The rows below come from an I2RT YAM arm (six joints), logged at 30 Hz.
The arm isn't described. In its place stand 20 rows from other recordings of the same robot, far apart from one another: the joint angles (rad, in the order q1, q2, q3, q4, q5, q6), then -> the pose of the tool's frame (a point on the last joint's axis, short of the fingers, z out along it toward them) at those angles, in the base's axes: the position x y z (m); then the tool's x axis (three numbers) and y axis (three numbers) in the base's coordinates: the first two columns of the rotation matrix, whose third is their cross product.
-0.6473, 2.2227, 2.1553, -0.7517, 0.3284, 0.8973 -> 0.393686, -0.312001, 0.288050, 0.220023, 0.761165, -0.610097, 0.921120, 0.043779, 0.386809
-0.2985, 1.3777, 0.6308, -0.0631, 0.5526, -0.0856 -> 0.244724, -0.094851, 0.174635, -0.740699, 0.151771, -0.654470, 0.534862, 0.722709, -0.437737
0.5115, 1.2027, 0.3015, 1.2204, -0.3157, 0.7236 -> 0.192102, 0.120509, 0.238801, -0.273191, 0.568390, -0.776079, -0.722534, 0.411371, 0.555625
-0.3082, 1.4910, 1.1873, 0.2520, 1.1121, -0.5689 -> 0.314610, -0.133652, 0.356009, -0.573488, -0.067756, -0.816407, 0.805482, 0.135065, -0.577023
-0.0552, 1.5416, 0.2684, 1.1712, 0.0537, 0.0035 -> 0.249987, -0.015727, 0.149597, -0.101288, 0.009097, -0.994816, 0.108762, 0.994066, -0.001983
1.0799, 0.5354, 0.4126, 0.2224, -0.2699, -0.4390 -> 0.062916, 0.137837, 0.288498, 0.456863, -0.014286, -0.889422, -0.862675, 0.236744, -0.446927
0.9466, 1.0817, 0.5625, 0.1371, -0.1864, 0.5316 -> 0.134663, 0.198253, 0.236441, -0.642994, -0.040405, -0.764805, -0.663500, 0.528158, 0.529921
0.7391, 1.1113, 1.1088, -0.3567, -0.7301, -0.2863 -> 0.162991, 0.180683, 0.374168, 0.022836, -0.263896, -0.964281, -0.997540, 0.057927, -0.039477
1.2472, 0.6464, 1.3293, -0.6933, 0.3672, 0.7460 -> 0.033954, 0.061046, 0.472548, -0.525538, 0.425185, -0.736904, -0.563798, 0.474608, 0.675928
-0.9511, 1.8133, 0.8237, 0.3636, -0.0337, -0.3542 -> 0.208234, -0.289803, 0.133743, -0.595851, 0.238318, -0.766920, 0.630189, 0.730703, -0.262556
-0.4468, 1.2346, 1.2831, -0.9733, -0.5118, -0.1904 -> 0.222117, -0.087087, 0.350656, -0.728077, 0.165870, -0.665125, -0.027453, 0.962450, 0.270068
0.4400, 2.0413, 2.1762, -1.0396, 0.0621, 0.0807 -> 0.400901, 0.186295, 0.355102, -0.740510, -0.259690, -0.619844, -0.331808, 0.943346, 0.001177
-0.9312, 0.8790, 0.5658, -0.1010, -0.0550, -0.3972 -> 0.122996, -0.162057, 0.254317, -0.519800, 0.051605, -0.852728, 0.618131, 0.711717, -0.333725
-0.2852, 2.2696, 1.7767, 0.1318, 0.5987, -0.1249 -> 0.503711, -0.168592, 0.216017, -0.428370, 0.018355, -0.903417, 0.690354, 0.651730, -0.314101
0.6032, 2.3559, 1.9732, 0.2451, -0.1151, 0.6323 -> 0.462669, 0.323672, 0.249401, -0.479534, 0.382576, -0.789736, -0.463394, 0.653846, 0.598123
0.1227, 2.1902, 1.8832, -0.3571, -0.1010, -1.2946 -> 0.506823, 0.066118, 0.244172, 0.026155, -0.961222, -0.274532, -0.643228, 0.194041, -0.740679
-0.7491, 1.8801, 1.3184, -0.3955, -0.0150, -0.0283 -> 0.295320, -0.273894, 0.195658, -0.617566, 0.535649, -0.575928, 0.657367, 0.753560, -0.004035
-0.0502, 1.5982, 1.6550, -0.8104, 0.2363, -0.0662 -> 0.346777, -0.025767, 0.376895, -0.696416, -0.029405, -0.717036, 0.173599, 0.962583, -0.208081
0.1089, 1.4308, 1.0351, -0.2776, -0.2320, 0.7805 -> 0.314523, 0.042622, 0.268098, -0.640613, 0.618824, -0.454612, 0.234042, 0.721234, 0.651955
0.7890, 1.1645, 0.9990, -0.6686, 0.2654, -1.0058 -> 0.175718, 0.163735, 0.294571, 0.194105, -0.961277, -0.195627, -0.740933, -0.012967, -0.671454
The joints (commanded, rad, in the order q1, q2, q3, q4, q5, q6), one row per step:
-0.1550, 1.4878, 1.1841, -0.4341, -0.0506, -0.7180
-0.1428, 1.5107, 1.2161, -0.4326, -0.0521, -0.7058
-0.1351, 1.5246, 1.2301, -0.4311, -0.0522, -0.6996
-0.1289, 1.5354, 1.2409, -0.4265, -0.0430, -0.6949
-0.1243, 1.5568, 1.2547, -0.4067, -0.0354, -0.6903
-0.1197, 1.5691, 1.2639, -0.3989, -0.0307, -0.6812
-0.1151, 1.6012, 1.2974, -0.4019, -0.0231, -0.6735
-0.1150, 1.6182, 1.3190, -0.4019, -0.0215, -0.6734
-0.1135, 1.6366, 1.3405, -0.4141, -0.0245, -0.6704
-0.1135, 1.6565, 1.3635, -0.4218, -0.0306, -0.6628
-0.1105, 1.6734, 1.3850, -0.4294, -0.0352, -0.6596
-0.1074, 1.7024, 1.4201, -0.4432, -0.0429, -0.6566
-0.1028, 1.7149, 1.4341, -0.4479, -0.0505, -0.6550
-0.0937, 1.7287, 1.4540, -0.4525, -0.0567, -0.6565
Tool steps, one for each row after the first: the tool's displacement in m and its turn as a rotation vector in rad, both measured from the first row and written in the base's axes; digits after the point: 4 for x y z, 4 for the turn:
0.0075, 0.0031, 0.0036, 0.0085, -0.0114, 0.0052
0.0115, 0.0051, 0.0039, 0.0130, -0.0133, 0.0088
0.0149, 0.0065, 0.0044, 0.0098, -0.0173, 0.0051
0.0215, 0.0070, 0.0037, 0.0067, -0.0290, 0.0010
0.0252, 0.0080, 0.0033, 0.0099, -0.0339, -0.0039
0.0336, 0.0084, 0.0034, 0.0110, -0.0322, -0.0101
0.0385, 0.0078, 0.0047, 0.0095, -0.0367, -0.0113
0.0428, 0.0080, 0.0045, 0.0147, -0.0280, -0.0096
0.0477, 0.0077, 0.0045, 0.0249, -0.0243, -0.0101
0.0521, 0.0085, 0.0050, 0.0307, -0.0217, -0.0058
0.0593, 0.0092, 0.0050, 0.0389, -0.0146, 0.0009
0.0626, 0.0109, 0.0047, 0.0455, -0.0119, 0.0100
0.0667, 0.0143, 0.0058, 0.0484, -0.0134, 0.0248

